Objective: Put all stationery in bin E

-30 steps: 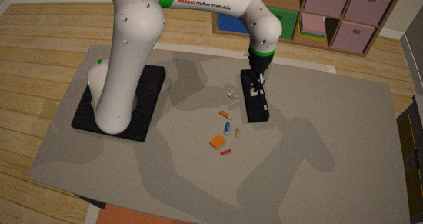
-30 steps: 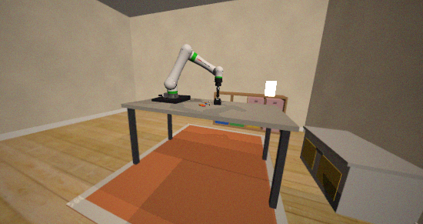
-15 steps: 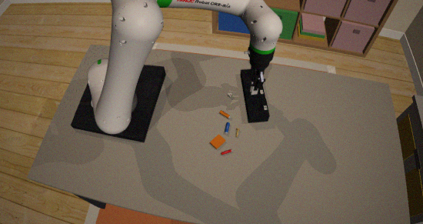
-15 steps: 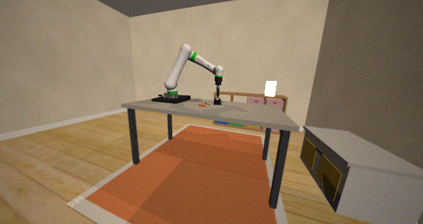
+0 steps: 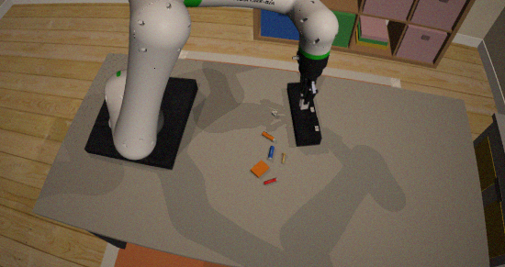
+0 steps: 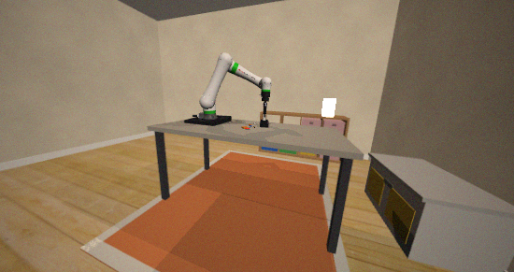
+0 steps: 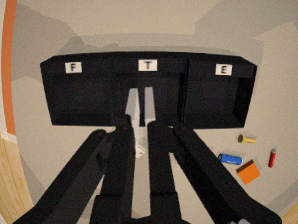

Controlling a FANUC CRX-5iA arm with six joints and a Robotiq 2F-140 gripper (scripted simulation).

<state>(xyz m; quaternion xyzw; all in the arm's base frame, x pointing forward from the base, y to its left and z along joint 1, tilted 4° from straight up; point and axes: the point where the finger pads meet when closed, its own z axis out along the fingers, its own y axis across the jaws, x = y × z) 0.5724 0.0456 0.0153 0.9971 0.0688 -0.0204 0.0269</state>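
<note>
The long black bin is 60 mm below my hand and 10 mm to the right of it. The rest, counted from my hand: orange marker (130 mm behind, 90 mm to the right, 70 mm below); small yellow piece (170 mm to the right, 80 mm below, 80 mm behind); white die (100 mm behind, 70 mm below).
</note>
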